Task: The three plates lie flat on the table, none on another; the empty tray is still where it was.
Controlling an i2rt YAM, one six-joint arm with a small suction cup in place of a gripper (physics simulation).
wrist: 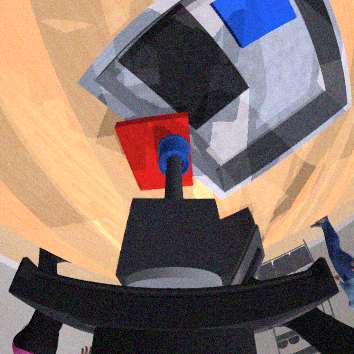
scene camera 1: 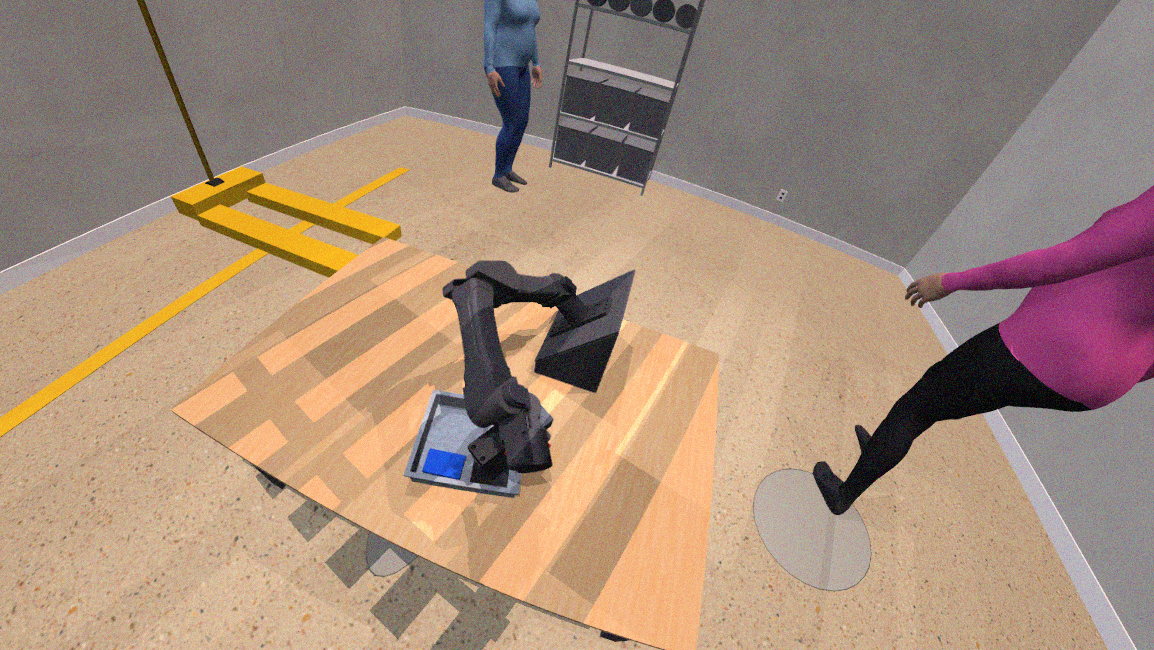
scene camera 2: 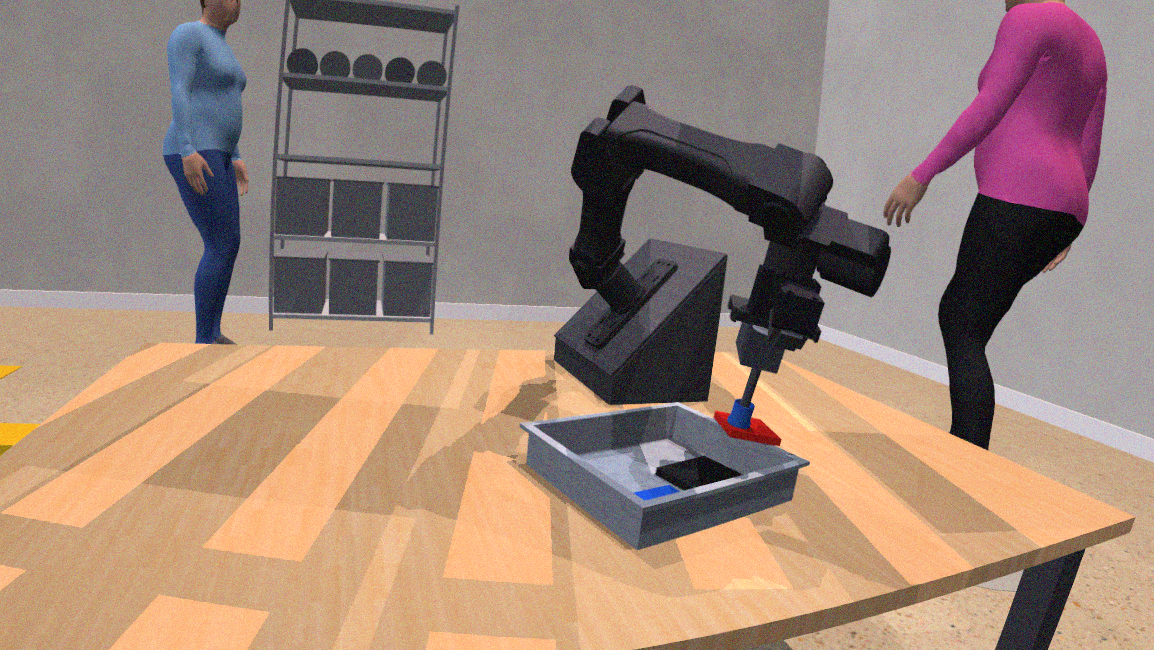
Labels:
The suction cup (wrist: 173, 143) is 15 cm from the lens. A red plate (wrist: 139, 137) is 17 cm from the lens. A grey tray (wrist: 292, 72): 27 cm from the lens. The marked spots on the grey tray and the suction cup are 19 cm apart.

